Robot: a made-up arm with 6 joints.
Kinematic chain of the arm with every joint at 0, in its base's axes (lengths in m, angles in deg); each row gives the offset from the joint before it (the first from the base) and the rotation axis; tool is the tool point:
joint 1: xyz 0 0 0.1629 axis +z
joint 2: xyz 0 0 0 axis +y
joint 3: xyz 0 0 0.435 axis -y
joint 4: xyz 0 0 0 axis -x
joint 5: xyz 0.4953 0 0 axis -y
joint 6: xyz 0 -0.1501 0 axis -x
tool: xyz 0 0 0
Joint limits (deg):
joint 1: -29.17..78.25
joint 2: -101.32..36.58
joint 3: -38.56..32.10
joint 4: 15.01..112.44
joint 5: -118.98..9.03
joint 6: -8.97..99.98
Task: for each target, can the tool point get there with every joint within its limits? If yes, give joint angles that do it. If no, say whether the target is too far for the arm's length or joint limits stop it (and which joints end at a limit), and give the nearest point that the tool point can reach.
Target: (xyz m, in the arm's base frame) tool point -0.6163 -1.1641 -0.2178
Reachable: no: too far | nearest point -0.4099 -0.7742 0.3341 | short by 0.707 m
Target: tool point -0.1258 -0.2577 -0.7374
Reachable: no: joint limits stop it (at a limit: joint 1, joint 2, joint 3, joint 4) | nearest point 0.2994 -0.3332 0.0435 | short by 0.892 m
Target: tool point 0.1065 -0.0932 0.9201
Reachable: yes | joints 13.42 -32.85 7.11 39.78 -10.54 57.33
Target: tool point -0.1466 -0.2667 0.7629
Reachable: yes | joints 54.70 -76.97 -17.01 76.72 -62.71 79.71
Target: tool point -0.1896 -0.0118 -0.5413
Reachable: no: joint limits stop it (at a limit: joint 1, joint 2, joint 3, joint 4) | nearest point 0.2283 0.3854 0.0435 | short by 0.821 m
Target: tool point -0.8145 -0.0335 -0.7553
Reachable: no: too far | nearest point -0.8753 -0.0360 0.3341 | short by 1.091 m
